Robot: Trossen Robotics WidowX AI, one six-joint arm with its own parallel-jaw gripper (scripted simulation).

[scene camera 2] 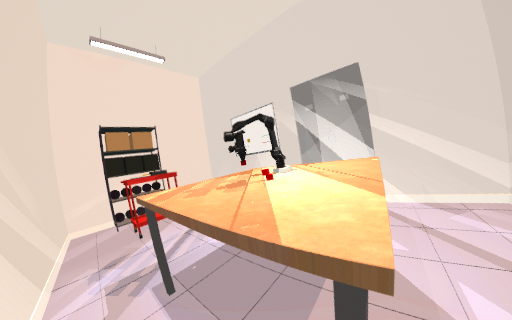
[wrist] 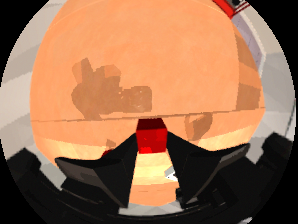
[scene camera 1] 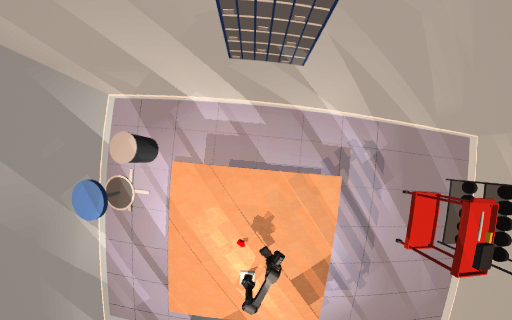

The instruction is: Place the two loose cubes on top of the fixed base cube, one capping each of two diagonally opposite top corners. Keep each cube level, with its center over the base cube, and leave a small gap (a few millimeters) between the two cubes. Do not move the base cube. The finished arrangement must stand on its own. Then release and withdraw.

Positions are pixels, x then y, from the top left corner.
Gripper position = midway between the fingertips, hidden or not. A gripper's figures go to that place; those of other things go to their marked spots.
My gripper [wrist: 151, 134]: 10 cm from the lens. A red cube [wrist: 152, 134] is 8 cm from the lens.
